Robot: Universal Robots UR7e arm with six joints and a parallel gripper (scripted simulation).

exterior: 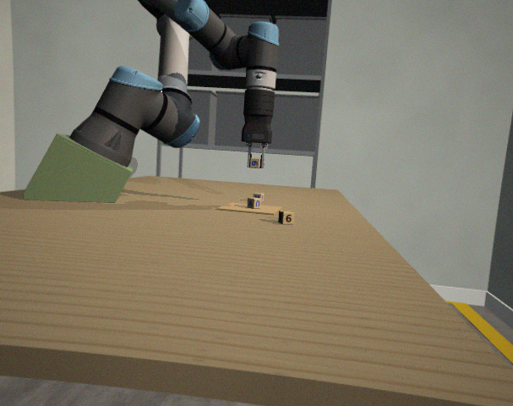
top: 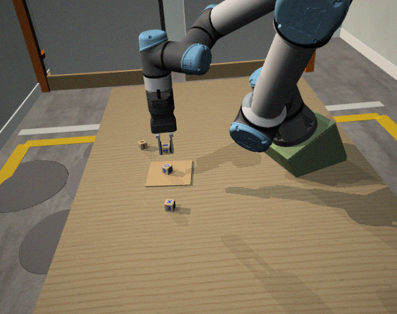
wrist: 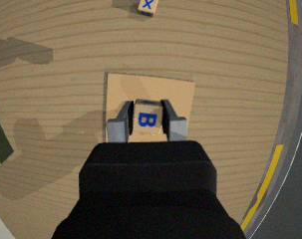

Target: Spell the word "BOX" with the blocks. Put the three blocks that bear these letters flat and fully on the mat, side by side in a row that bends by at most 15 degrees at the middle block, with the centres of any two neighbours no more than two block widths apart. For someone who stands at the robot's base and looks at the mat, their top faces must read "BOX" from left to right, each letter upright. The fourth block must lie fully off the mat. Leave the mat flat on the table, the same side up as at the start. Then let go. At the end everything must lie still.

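The B block is 10 mm below my hand. The rest, counted from my hand: X block 10 mm behind, 140 mm to the left, 110 mm below; O block 10 mm ahead, 40 mm to the right, 110 mm below; mat 40 mm to the right, 120 mm below.
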